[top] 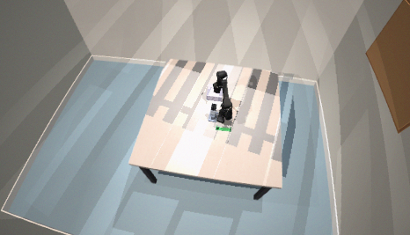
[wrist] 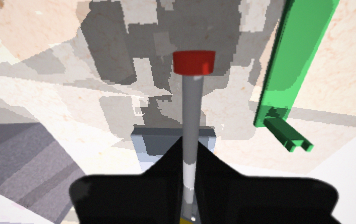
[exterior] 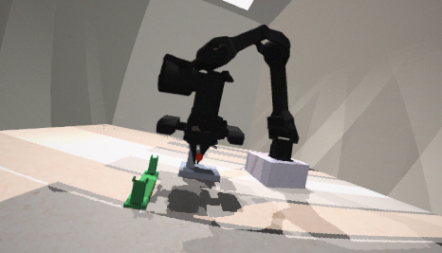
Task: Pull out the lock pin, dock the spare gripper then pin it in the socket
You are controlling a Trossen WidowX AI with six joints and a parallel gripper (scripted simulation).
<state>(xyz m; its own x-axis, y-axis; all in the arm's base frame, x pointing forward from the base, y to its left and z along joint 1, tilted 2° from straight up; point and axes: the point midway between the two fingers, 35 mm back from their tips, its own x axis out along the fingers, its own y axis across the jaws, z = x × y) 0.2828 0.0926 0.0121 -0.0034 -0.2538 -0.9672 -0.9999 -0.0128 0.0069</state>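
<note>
The mount lies 6 cm to the right of my gripper tip and 1 cm behind it. The rest, counted from my gripper tip: spare gripper 8 cm above, 6 cm to the right, 1 cm behind; then green rack 9 cm ahead, 6 cm to the left, 2 cm below.
</note>
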